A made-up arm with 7 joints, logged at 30 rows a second.
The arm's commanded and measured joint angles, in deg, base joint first. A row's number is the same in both.
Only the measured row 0 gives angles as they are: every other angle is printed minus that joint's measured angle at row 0.
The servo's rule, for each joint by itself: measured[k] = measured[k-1] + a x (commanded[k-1-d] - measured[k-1]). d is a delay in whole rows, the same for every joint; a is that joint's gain. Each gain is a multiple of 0.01, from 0.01 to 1. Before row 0 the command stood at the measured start. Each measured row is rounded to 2 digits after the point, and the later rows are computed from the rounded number. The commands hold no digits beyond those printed.
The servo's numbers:
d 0
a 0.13 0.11 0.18 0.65 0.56 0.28 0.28
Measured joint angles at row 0: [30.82 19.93 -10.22 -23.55 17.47 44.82 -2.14]
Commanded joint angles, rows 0 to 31: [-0.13 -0.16 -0.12 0.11 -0.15 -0.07 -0.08]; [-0.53 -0.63 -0.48 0.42 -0.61 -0.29 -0.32]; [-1.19 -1.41 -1.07 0.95 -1.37 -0.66 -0.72]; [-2.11 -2.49 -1.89 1.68 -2.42 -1.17 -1.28]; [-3.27 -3.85 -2.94 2.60 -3.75 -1.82 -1.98]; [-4.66 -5.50 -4.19 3.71 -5.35 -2.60 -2.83]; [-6.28 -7.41 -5.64 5.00 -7.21 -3.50 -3.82]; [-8.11 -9.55 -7.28 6.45 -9.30 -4.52 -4.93]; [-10.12 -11.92 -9.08 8.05 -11.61 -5.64 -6.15]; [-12.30 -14.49 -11.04 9.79 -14.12 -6.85 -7.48]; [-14.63 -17.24 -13.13 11.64 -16.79 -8.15 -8.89]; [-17.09 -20.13 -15.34 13.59 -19.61 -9.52 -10.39]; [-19.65 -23.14 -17.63 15.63 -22.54 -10.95 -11.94]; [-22.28 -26.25 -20.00 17.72 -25.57 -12.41 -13.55]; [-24.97 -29.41 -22.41 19.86 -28.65 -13.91 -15.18]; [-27.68 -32.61 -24.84 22.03 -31.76 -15.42 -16.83]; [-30.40 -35.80 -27.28 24.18 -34.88 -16.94 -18.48]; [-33.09 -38.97 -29.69 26.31 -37.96 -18.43 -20.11]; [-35.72 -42.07 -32.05 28.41 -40.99 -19.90 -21.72]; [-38.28 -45.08 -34.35 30.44 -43.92 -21.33 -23.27]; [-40.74 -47.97 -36.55 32.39 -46.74 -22.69 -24.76]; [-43.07 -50.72 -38.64 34.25 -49.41 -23.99 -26.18]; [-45.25 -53.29 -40.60 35.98 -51.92 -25.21 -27.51]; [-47.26 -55.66 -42.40 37.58 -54.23 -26.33 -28.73]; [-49.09 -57.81 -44.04 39.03 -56.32 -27.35 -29.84]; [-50.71 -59.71 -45.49 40.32 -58.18 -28.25 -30.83]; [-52.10 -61.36 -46.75 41.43 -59.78 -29.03 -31.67]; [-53.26 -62.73 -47.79 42.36 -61.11 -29.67 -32.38]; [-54.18 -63.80 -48.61 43.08 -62.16 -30.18 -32.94]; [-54.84 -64.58 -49.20 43.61 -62.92 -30.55 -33.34]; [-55.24 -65.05 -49.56 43.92 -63.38 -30.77 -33.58]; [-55.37 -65.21 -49.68 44.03 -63.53 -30.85 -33.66]
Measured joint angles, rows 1 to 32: [-0.02 -0.02 -0.02 0.07 -0.08 -0.02 -0.02]; [-0.09 -0.09 -0.10 0.30 -0.38 -0.10 -0.10]; [-0.23 -0.24 -0.27 0.72 -0.93 -0.26 -0.27]; [-0.47 -0.49 -0.56 1.34 -1.76 -0.51 -0.55]; [-0.83 -0.86 -0.99 2.16 -2.87 -0.88 -0.95]; [-1.33 -1.37 -1.57 3.17 -4.26 -1.36 -1.48]; [-1.97 -2.03 -2.30 4.36 -5.91 -1.96 -2.14]; [-2.77 -2.86 -3.20 5.72 -7.81 -2.68 -2.92]; [-3.73 -3.86 -4.26 7.23 -9.94 -3.51 -3.82]; [-4.84 -5.03 -5.48 8.89 -12.28 -4.45 -4.84]; [-6.11 -6.37 -6.86 10.68 -14.81 -5.49 -5.97]; [-7.54 -7.88 -8.39 12.57 -17.50 -6.62 -7.21]; [-9.11 -9.56 -10.05 14.56 -20.32 -7.83 -8.53]; [-10.82 -11.40 -11.84 16.61 -23.26 -9.11 -9.94]; [-12.66 -13.38 -13.74 18.72 -26.28 -10.45 -11.41]; [-14.61 -15.50 -15.74 20.87 -29.35 -11.84 -12.93]; [-16.66 -17.73 -17.82 23.02 -32.45 -13.27 -14.48]; [-18.80 -20.07 -19.96 25.16 -35.54 -14.71 -16.06]; [-21.00 -22.49 -22.14 27.27 -38.59 -16.16 -17.64]; [-23.25 -24.97 -24.34 29.33 -41.57 -17.61 -19.22]; [-25.52 -27.50 -26.54 31.32 -44.47 -19.03 -20.77]; [-27.80 -30.05 -28.72 33.22 -47.24 -20.42 -22.28]; [-30.07 -32.61 -30.86 35.01 -49.86 -21.76 -23.74]; [-32.30 -35.15 -32.94 36.68 -52.31 -23.04 -25.14]; [-34.48 -37.64 -34.94 38.21 -54.56 -24.25 -26.46]; [-36.59 -40.07 -36.84 39.58 -56.59 -25.37 -27.68]; [-38.61 -42.41 -38.62 40.78 -58.38 -26.39 -28.80]; [-40.51 -44.65 -40.27 41.81 -59.91 -27.31 -29.80]; [-42.29 -46.76 -41.77 42.64 -61.17 -28.11 -30.68]; [-43.92 -48.72 -43.11 43.27 -62.15 -28.79 -31.42]; [-45.39 -50.52 -44.27 43.69 -62.84 -29.34 -32.02]; [-46.69 -52.14 -45.24 43.91 -63.23 -29.76 -32.48]
